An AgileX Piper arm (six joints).
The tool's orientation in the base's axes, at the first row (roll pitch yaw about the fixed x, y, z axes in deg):
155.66, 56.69, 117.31
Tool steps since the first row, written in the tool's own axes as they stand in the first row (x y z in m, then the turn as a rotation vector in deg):
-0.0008, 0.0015, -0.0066, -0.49, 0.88, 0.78
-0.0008, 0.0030, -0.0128, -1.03, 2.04, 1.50
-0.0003, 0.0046, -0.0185, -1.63, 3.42, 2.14
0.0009, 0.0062, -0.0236, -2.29, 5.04, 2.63
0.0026, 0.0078, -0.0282, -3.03, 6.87, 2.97
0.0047, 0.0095, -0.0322, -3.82, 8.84, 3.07
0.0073, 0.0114, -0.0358, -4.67, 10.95, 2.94
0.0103, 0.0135, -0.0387, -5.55, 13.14, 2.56
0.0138, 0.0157, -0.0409, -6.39, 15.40, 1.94
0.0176, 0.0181, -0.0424, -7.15, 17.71, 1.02
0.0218, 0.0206, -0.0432, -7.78, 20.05, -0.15
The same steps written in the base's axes. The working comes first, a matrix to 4 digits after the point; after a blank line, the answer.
The tool's axes in the first row as the columns of a matrix, in the base's axes (used below as rounded here):
-0.2520, 0.6515, 0.7156
0.4880, 0.7241, -0.4875
-0.8357, 0.2263, -0.5004

-0.0035, 0.0039, 0.0043, 1.25, 0.02, 0.22
-0.0070, 0.0080, 0.0078, 2.66, 0.24, 0.57
-0.0102, 0.0122, 0.0105, 4.17, 0.64, 1.07
-0.0131, 0.0164, 0.0125, 5.74, 1.25, 1.74
-0.0158, 0.0207, 0.0137, 7.36, 2.05, 2.60
-0.0180, 0.0249, 0.0143, 8.92, 3.04, 3.66
-0.0200, 0.0293, 0.0144, 10.41, 4.22, 4.91
-0.0215, 0.0337, 0.0138, 11.79, 5.56, 6.33
-0.0225, 0.0380, 0.0125, 13.03, 7.09, 7.85
-0.0230, 0.0424, 0.0106, 14.07, 8.84, 9.47
-0.0230, 0.0466, 0.0081, 14.92, 10.79, 11.11

